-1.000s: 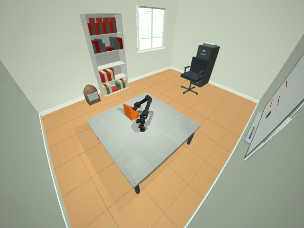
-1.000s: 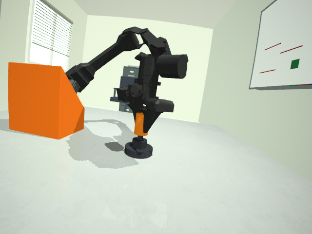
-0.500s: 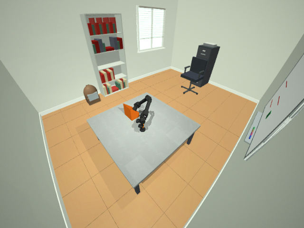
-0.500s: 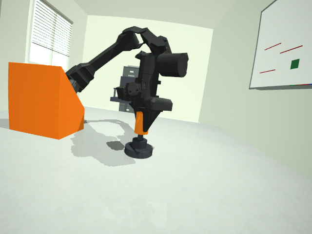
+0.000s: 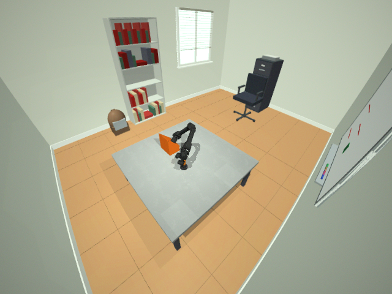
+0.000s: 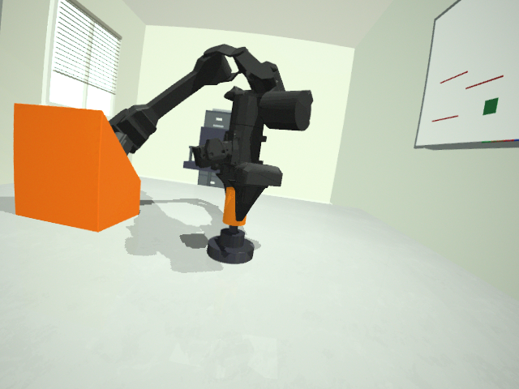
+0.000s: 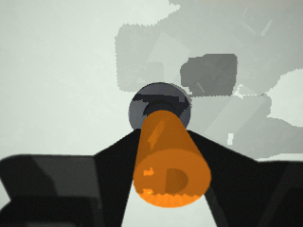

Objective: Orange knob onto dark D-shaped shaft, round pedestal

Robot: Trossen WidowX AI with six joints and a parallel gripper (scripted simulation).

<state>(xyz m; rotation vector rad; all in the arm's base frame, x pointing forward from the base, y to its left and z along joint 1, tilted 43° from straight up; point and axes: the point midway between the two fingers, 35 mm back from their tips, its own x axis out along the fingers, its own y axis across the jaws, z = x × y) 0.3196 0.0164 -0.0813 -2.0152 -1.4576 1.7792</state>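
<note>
Right now my gripper tip is 2 cm below the knob. From my gripper tip the other things lie so: dark pedestal (4 cm below).
</note>
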